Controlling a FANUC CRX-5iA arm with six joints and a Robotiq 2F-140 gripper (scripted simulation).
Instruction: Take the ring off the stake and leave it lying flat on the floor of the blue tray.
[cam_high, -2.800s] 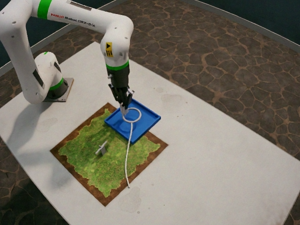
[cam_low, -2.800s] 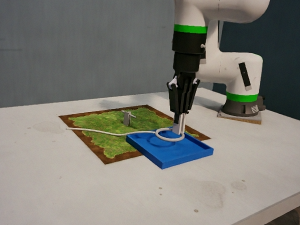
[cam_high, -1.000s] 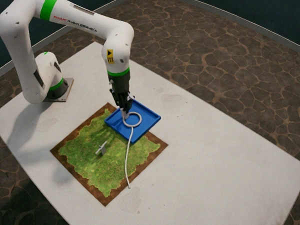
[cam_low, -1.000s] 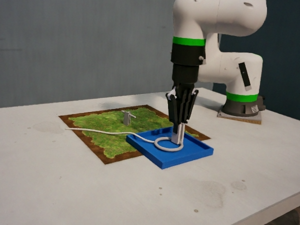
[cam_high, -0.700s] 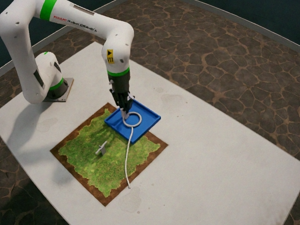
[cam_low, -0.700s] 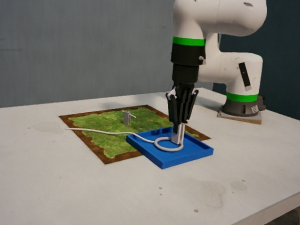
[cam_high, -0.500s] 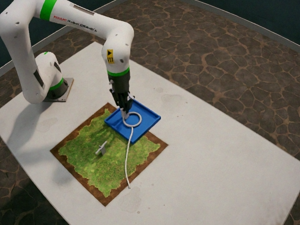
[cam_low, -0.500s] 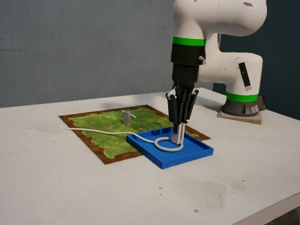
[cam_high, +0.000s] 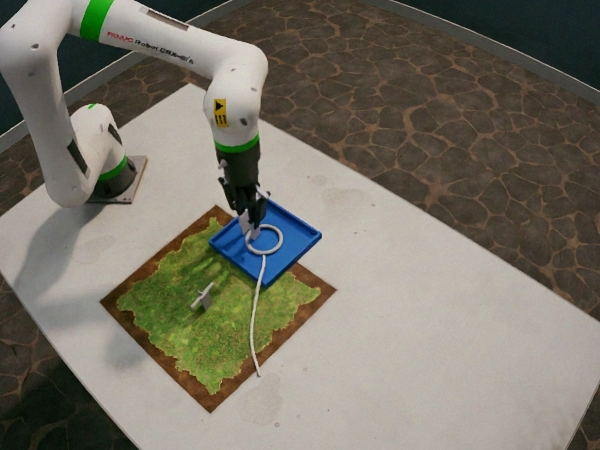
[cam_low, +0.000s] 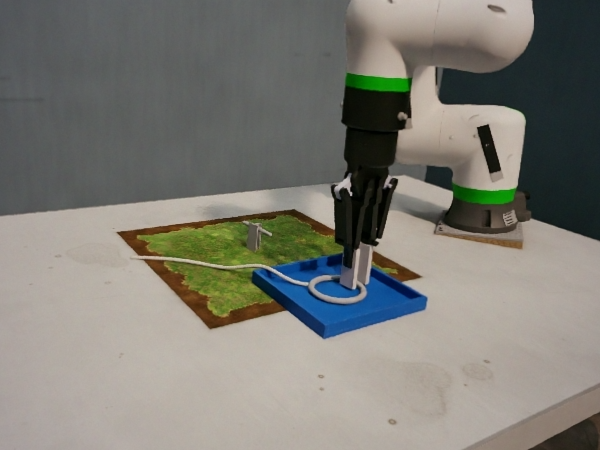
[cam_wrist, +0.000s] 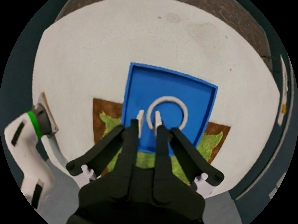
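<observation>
My gripper is now 4 cm short of the blue tray and 3 cm above it. Round my hand: square green grass mat (19 cm to the right, 6 cm below, 5 cm ahead); then grey stake (21 cm to the right, 5 cm ahead, 2 cm below).
</observation>
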